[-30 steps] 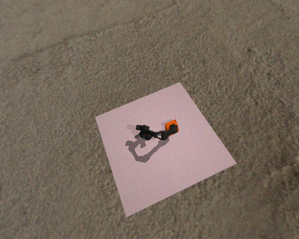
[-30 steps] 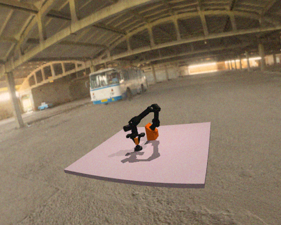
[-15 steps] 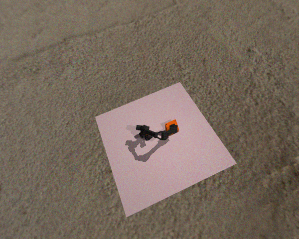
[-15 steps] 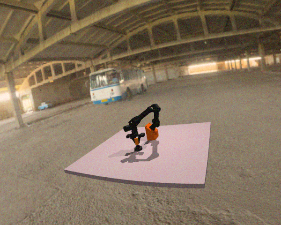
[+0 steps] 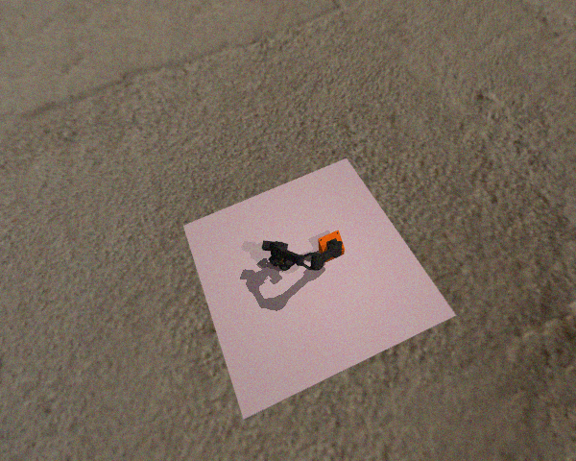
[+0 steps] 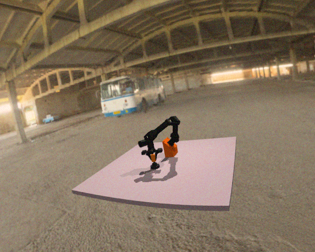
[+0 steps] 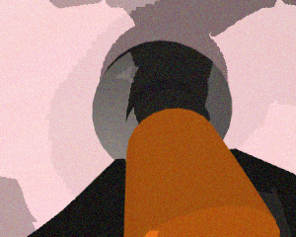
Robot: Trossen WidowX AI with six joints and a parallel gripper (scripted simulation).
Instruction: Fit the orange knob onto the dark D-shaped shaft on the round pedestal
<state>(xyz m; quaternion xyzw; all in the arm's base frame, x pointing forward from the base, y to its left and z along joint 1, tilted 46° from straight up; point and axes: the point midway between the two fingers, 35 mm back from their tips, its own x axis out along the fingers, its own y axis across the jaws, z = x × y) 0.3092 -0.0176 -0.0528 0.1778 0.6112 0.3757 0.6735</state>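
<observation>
My gripper tip is 2 cm below the orange knob. Round my gripper tip: round pedestal: 4 cm below.
</observation>
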